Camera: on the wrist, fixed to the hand. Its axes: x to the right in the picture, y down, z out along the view.
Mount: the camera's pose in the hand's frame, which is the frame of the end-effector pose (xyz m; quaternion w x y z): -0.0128 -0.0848 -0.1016 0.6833 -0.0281 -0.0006 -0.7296
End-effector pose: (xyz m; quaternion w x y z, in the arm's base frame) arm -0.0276 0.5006 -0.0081 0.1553 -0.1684 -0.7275 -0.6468
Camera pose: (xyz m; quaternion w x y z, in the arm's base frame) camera -0.0531 0.3901 -0.0774 0.3709 -0.4109 0.6019 0.5756
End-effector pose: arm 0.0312 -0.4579 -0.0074 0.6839 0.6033 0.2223 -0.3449
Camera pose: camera -0.0286 -0.3588 -0.0728 0.2327 0.2306 0.6013 -0.7287
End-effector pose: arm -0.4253 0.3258 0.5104 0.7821 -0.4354 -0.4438 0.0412
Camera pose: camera -0.3861 0.2022 0.5398 0.5520 0.0043 -0.6226 -0.5547
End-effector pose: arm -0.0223 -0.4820 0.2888 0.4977 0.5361 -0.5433 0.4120
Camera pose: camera 0.0710 -0.3874 0.2857 0.6554 0.7490 0.0080 -0.0972
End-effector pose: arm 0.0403 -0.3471 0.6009 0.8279 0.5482 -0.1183 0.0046
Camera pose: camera 0.0589 -0.2870 0.4838 0.5844 0.4376 0.3185 -0.6046
